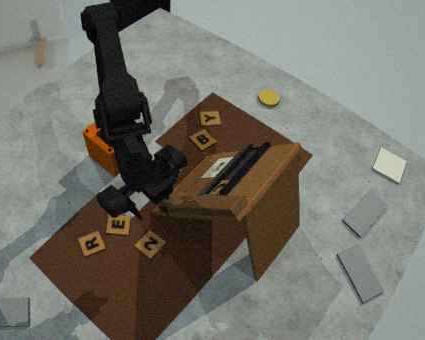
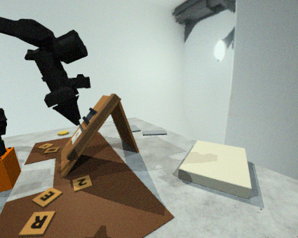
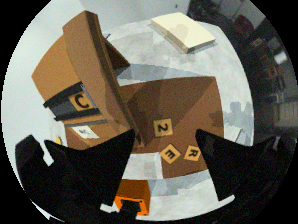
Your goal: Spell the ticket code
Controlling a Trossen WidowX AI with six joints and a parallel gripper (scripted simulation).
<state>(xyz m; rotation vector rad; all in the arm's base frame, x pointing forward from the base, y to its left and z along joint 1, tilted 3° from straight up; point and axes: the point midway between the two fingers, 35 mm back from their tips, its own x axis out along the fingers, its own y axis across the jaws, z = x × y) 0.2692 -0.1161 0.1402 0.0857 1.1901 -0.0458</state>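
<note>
Now: the letter tile 130 mm behind my gripper tip, 120 mm to the right of it and 200 mm below it. The rest, counted from my gripper tip: yellow disc: 110 mm behind, 610 mm to the left, 200 mm below; then white ticket: 20 mm behind, 230 mm to the left, 110 mm below; then cream box: 440 mm ahead, 170 mm to the right, 190 mm below.
</note>
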